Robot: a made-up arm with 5 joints. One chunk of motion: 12 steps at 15 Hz.
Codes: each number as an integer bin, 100 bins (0 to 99) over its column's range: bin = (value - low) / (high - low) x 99, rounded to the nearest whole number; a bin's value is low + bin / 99 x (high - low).
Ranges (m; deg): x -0.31..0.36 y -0.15..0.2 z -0.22..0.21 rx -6..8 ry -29..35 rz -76..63
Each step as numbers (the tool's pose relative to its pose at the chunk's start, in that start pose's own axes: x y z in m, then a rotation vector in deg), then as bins.
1 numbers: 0.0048 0.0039 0.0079 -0.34 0.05 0.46
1 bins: 47 44 52 40 45 54
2 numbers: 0.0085 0.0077 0.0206 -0.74 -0.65 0.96
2 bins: 47 45 55 37 44 55
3 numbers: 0.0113 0.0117 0.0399 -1.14 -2.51 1.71
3 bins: 47 46 60 34 41 55
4 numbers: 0.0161 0.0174 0.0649 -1.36 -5.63 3.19
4 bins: 48 47 66 33 36 56
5 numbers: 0.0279 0.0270 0.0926 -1.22 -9.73 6.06
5 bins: 50 50 72 34 30 58
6 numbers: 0.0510 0.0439 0.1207 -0.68 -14.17 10.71
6 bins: 53 55 78 38 23 62
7 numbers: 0.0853 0.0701 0.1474 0.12 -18.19 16.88
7 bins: 58 62 85 43 17 66
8 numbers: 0.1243 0.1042 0.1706 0.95 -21.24 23.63
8 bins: 64 72 90 49 12 71
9 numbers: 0.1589 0.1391 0.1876 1.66 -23.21 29.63
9 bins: 69 82 94 54 9 75
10 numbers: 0.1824 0.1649 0.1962 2.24 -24.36 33.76
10 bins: 73 89 96 58 7 78
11 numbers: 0.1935 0.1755 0.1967 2.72 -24.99 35.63
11 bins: 74 92 96 62 6 80
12 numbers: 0.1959 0.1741 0.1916 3.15 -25.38 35.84
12 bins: 75 92 95 65 6 80
